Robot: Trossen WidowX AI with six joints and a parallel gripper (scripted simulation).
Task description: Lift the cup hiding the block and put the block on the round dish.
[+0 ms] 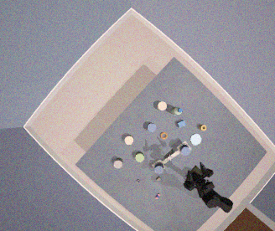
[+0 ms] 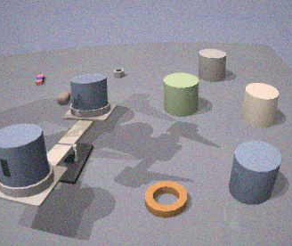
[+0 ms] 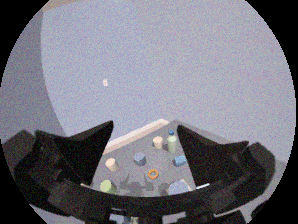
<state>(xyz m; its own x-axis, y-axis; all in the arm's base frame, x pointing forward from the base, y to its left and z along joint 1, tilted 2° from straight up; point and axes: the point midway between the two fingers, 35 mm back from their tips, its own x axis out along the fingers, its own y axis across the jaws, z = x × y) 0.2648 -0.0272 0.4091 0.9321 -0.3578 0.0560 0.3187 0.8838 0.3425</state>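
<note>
The pale grey block is 38 cm below my gripper tip, 20 cm to the left of it and 1 cm behind it. The rest, counted from my gripper tip: balance beam (38 cm below, 7 cm to the left, 2 cm behind); then balance (39 cm below, 7 cm to the left, 1 cm behind); then pale blue round dish (41 cm below, 19 cm to the right, 6 cm behind).
</note>
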